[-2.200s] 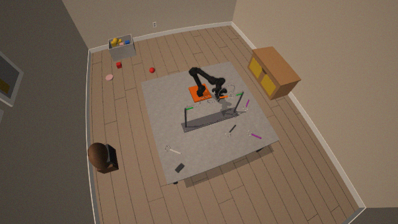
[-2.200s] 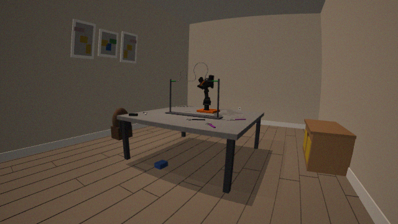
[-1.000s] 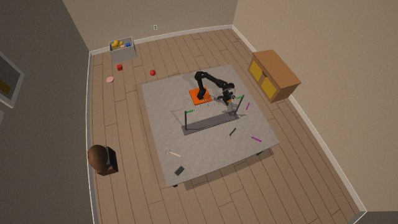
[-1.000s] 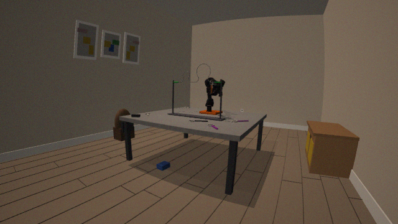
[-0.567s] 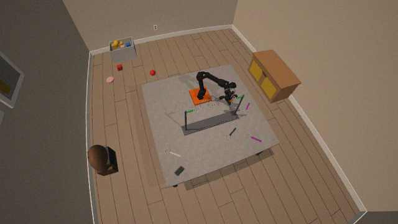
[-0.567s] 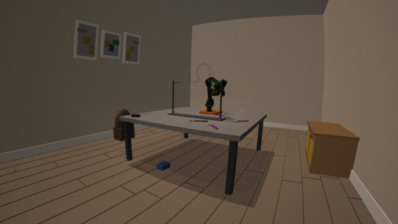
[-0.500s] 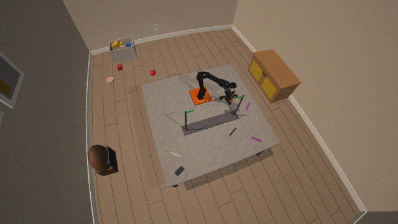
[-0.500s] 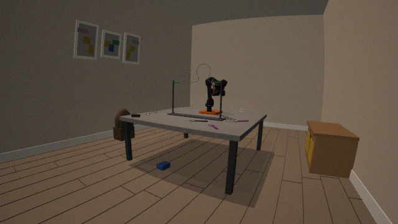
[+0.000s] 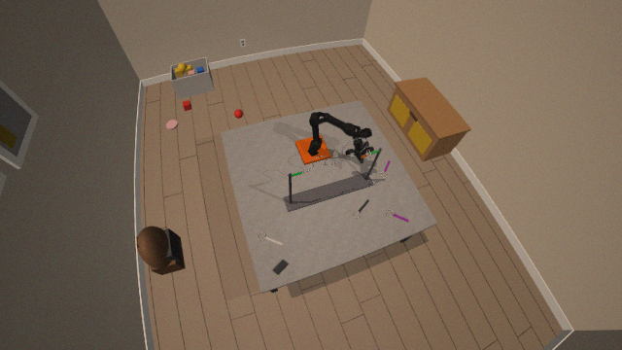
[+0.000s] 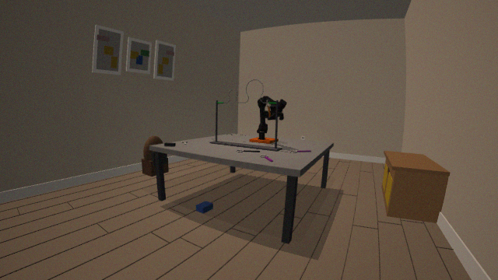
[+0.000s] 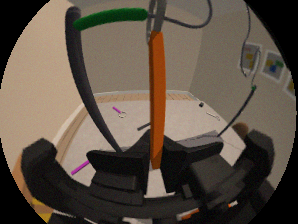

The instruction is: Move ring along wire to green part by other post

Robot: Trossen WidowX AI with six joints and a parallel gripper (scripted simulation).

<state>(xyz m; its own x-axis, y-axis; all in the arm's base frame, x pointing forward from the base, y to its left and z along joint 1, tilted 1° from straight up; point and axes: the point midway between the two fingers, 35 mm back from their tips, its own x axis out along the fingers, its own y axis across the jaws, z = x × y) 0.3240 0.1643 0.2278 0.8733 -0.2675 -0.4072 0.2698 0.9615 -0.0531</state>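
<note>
Now: the ring with orange handle 9 cm above my gripper tip. From my gripper tip the other things lie so: dark block 30 cm ahead, 76 cm to the right, 22 cm below.
</note>
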